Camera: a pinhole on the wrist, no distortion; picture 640 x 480 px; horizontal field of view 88.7 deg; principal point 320.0 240.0 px. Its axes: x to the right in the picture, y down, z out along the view. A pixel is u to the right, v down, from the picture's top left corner.
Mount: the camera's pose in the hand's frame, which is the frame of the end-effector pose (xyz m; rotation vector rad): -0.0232 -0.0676 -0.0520 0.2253 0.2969 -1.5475
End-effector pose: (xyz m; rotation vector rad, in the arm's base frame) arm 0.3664 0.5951 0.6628 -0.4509 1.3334 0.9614
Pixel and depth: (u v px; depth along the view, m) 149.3 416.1 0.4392
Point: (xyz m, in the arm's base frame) 0.6057 1.0013 0.5418
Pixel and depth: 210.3 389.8 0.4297
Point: 0.6484 0.9180 0.5531
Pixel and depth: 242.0 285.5 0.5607
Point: 0.7737 0.9466 0.6750
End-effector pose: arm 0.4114 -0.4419 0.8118 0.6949 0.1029 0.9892
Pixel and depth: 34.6 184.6 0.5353
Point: 0.4505 -0.7424 1.3836
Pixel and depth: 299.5 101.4 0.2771
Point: 0.5289 -0.7026 0.8722
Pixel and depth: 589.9 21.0 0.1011
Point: 0.5023 -0.5838 0.7026
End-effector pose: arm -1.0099 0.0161 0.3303 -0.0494 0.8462 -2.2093
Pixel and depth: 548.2 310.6 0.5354
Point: -1.3808 0.0502 0.9080
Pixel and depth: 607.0 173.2 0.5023
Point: -1.2724 0.2483 0.9542
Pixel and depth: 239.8 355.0 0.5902
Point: -1.0837 -0.3679 0.7792
